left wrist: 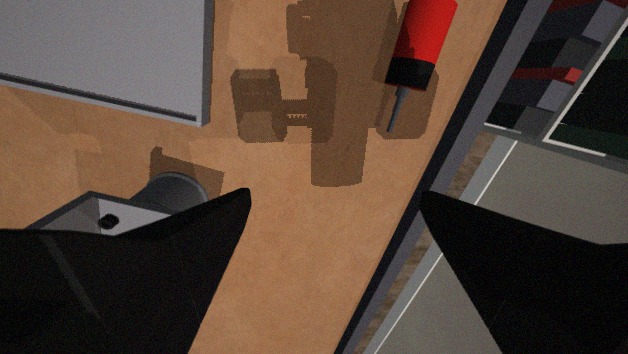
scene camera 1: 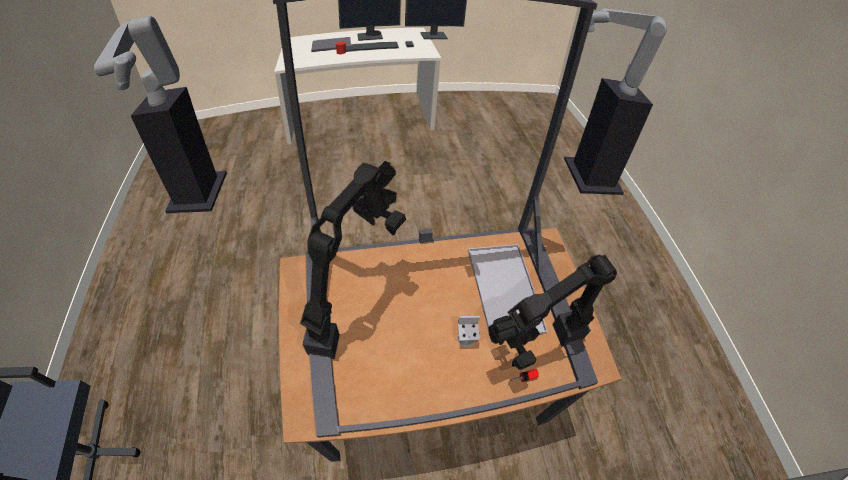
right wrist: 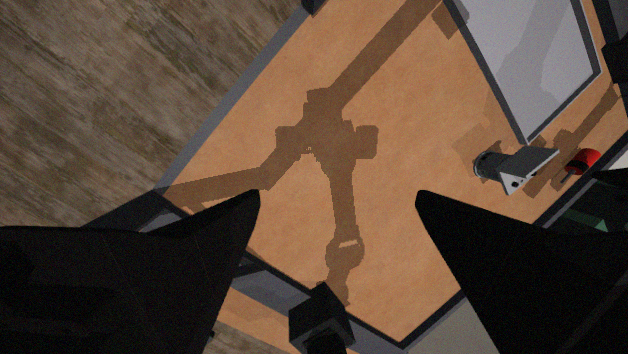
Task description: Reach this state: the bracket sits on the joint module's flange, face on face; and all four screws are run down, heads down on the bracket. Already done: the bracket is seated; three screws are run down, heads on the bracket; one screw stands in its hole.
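Where they show: left gripper, between the fingertips: [left wrist: 335,197] [scene camera 1: 507,355] [right wrist: 604,186]; right gripper, between the fingertips: [scene camera 1: 383,229] [right wrist: 337,197]; left arm's base, origin of its link: [scene camera 1: 575,322]; right arm's base, origin of its link: [scene camera 1: 319,333] [right wrist: 323,342].
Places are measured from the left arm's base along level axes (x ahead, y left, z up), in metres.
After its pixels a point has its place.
The pale bracket [scene camera 1: 468,330] @[x 0.395, y -0.076, z -0.012 m] [left wrist: 137,216] @[x 0.368, y -0.068, z -0.012 m] [right wrist: 536,159] @[x 0.383, y -0.107, z 0.021 m] sits on the round grey joint module [scene camera 1: 467,343] @[x 0.400, y -0.045, z -0.054 m] [left wrist: 172,189] @[x 0.367, y -0.063, z -0.051 m] [right wrist: 487,165] @[x 0.410, y -0.098, z -0.050 m], right of the table's middle in the scene view. Its four dark screw spots show in the scene view; which screw stands higher cannot be told. One dark screw [left wrist: 108,221] @[x 0.370, y -0.084, z -0.006 m] shows in the left wrist view, the others hidden by a finger. The red screwdriver [scene camera 1: 529,375] @[x 0.226, y 0.133, z -0.045 m] [left wrist: 422,35] @[x 0.214, y 0.121, z -0.045 m] [right wrist: 584,160] @[x 0.224, y 0.114, z -0.051 m] lies near the front edge. My left gripper [scene camera 1: 514,344] @[x 0.308, y 0.064, z 0.032 m] [left wrist: 335,197] @[x 0.308, y 0.064, z 0.032 m] is open and empty, above the table between bracket and screwdriver. My right gripper [scene camera 1: 389,208] [right wrist: 337,197] @[x 0.622, y -0.413, z 0.173 m] is open and empty, high at the back left.
A grey tray [scene camera 1: 505,291] @[x 0.187, y -0.234, z -0.074 m] [left wrist: 100,45] @[x 0.259, y -0.113, z -0.074 m] [right wrist: 540,60] @[x 0.186, y -0.155, z -0.074 m] lies behind the bracket and left gripper. Dark frame rails border the tabletop [scene camera 1: 404,368] @[x 0.630, y -0.007, z -0.078 m], and frame posts [scene camera 1: 299,130] @[x 0.856, y -0.531, z 0.541 m] [scene camera 1: 558,118] @[x 0.014, y -0.496, z 0.535 m] rise at the back corners. A white desk [scene camera 1: 380,58] stands far behind.
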